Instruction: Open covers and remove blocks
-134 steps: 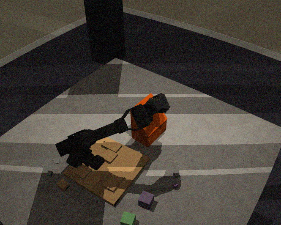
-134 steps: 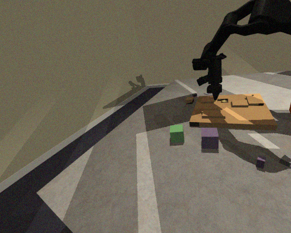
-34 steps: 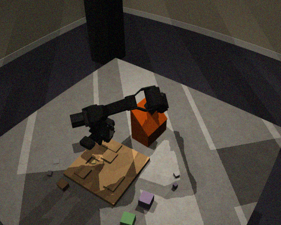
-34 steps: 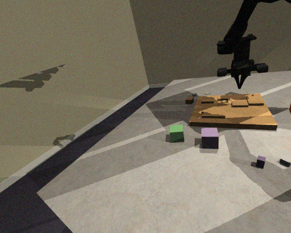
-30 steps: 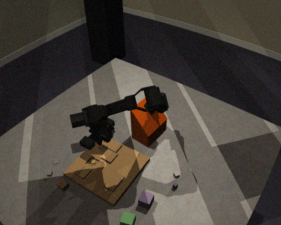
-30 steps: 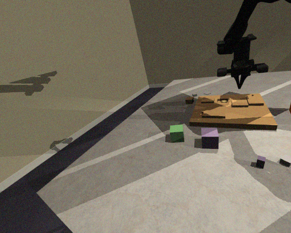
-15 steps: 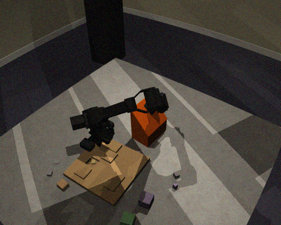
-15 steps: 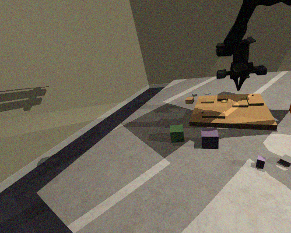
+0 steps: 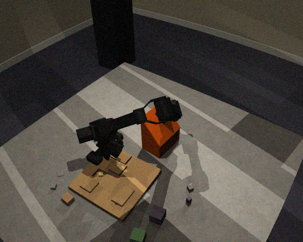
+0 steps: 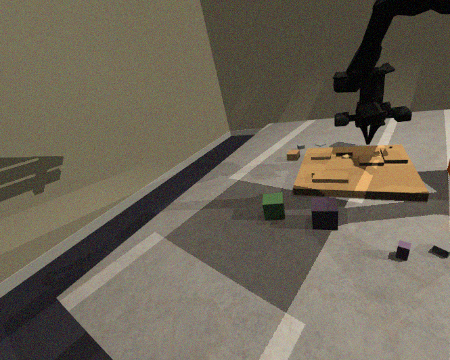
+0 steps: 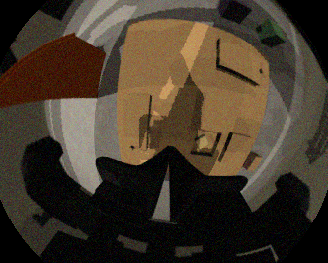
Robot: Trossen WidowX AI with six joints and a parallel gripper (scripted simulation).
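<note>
My gripper tip is now 40 mm short of the tan puzzle board, 70 mm to the right of it and 40 mm above it. Also, from my gripper tip: brown cube 240 mm ahead, 40 mm to the right, 40 mm below; green cube 220 mm ahead, 310 mm to the left, 30 mm below; purple cube 100 mm ahead, 320 mm to the left, 30 mm below.
</note>
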